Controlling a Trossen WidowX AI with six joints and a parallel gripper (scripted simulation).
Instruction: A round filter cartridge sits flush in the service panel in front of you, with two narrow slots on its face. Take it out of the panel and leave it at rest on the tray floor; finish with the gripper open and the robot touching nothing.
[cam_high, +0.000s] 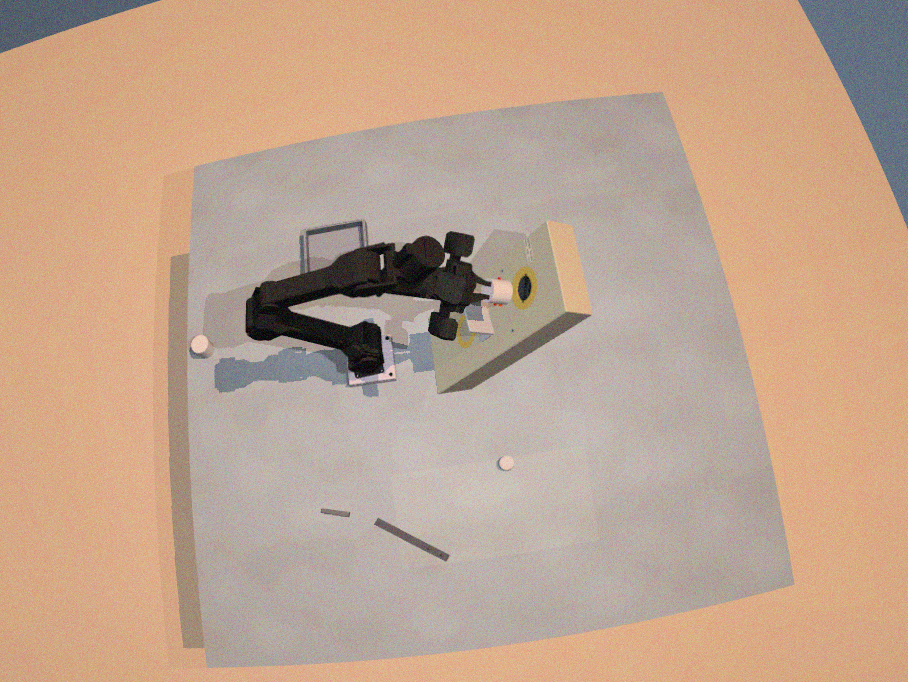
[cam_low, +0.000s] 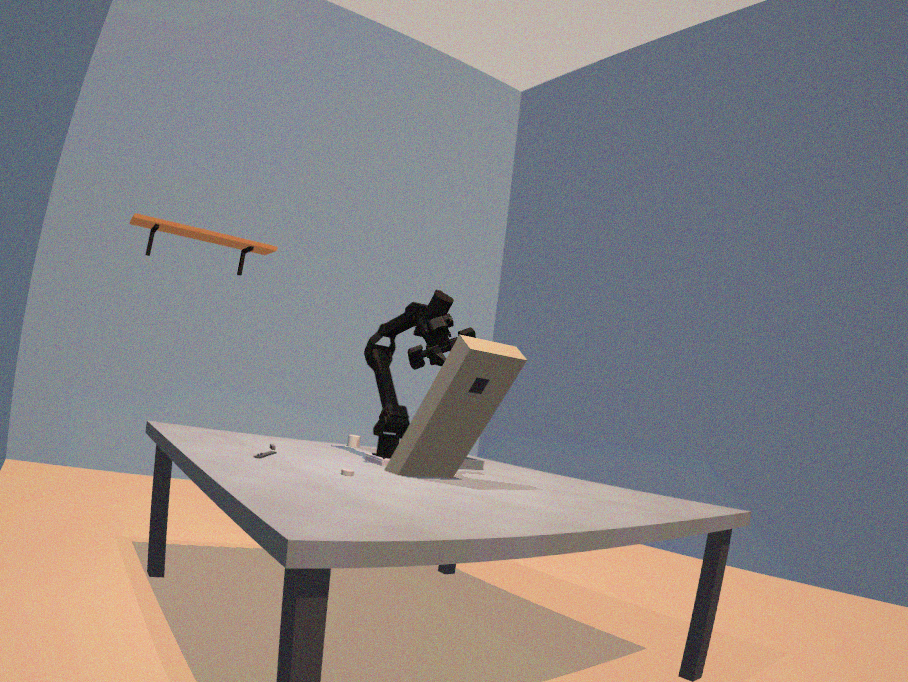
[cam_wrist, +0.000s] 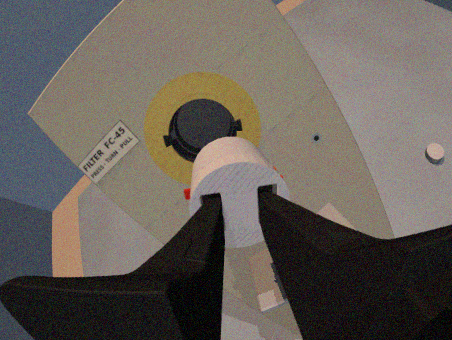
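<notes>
My gripper tip is 310 mm to the right of the grey tray, 310 mm past it and 290 mm above it. From my gripper tip the other things lie so: round filter cartridge (10 mm below, 10 mm ahead).
</notes>
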